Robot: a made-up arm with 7 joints.
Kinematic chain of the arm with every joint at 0, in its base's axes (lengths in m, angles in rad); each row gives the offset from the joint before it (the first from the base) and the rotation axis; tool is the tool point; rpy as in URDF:
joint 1: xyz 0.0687 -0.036 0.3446 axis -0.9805 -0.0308 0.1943
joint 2: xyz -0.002 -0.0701 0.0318 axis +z
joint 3: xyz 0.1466 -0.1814 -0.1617 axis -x
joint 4: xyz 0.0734 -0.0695 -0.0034 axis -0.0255 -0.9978 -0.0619
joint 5: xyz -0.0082 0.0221 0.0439 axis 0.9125 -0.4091 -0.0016
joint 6: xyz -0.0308 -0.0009 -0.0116 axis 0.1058 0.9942 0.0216
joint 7: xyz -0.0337 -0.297 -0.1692 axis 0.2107 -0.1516 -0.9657
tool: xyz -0.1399 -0.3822 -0.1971 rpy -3.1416 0 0
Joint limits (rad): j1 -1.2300..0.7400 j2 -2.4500..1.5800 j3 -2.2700..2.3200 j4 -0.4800..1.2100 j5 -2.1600..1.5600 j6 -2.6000..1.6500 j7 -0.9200..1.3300
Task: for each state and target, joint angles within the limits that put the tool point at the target. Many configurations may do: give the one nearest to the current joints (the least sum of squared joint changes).
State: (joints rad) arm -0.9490 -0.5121 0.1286 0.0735 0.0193 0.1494 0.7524
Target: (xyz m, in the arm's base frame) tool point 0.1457 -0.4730 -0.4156
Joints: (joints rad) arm -0.5958 0.4784 0.3934 0.0547 -0.0395 0.0029 1.1545
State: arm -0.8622 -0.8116 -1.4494 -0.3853 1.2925 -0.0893 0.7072
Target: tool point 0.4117 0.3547 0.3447
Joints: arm -0.8514 -0.7540 -1.2292 -0.3329 1.0552 -0.0791 0.5253
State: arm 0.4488 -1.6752 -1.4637 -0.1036 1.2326 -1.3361 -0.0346
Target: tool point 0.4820 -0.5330 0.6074
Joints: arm 0.4183 -1.9180 -1.7623 -0.4724 1.3623 -1.0597 0.2284
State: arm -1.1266 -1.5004 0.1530 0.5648 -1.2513 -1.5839 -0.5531
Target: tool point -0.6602 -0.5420 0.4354
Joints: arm -1.1569 -1.5357 -0.0186 0.5688 -1.1263 -1.5188 -0.4710
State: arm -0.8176 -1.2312 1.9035 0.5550 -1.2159 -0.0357 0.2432
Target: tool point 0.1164 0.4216 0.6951
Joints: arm -1.2300 -1.1569 2.3200 0.9128 -1.7578 0.4204 0.2096
